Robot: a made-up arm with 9 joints. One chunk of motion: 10 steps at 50 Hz.
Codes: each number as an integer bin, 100 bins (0 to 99) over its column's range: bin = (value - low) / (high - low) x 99, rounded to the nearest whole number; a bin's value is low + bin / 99 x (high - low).
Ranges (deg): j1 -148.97..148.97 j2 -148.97..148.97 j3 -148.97..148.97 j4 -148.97..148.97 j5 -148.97..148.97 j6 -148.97..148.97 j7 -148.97..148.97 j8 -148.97..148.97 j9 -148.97..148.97
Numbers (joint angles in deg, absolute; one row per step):
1: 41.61 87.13 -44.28 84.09 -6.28 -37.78 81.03 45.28 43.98
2: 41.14 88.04 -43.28 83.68 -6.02 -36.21 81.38 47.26 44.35
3: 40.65 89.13 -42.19 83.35 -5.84 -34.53 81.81 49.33 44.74
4: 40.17 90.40 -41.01 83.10 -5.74 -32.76 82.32 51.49 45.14
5: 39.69 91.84 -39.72 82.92 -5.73 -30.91 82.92 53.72 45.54
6: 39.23 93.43 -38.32 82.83 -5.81 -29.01 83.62 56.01 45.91
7: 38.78 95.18 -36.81 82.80 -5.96 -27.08 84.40 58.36 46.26
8: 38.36 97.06 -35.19 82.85 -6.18 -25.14 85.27 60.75 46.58
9: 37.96 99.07 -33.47 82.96 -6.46 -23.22 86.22 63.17 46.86
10: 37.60 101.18 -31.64 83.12 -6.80 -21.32 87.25 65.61 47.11
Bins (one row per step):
1: 63 78 35 77 47 37 76 65 64
2: 63 79 35 77 47 37 77 65 64
3: 63 79 35 77 48 38 77 66 64
4: 63 80 36 77 48 39 77 67 64
5: 63 80 36 77 48 39 77 67 65
6: 63 81 37 77 48 40 77 68 65
7: 62 81 37 77 48 41 78 69 65
8: 62 82 38 77 47 41 78 70 65
9: 62 82 38 77 47 42 78 70 65
10: 62 83 39 77 47 42 78 71 65

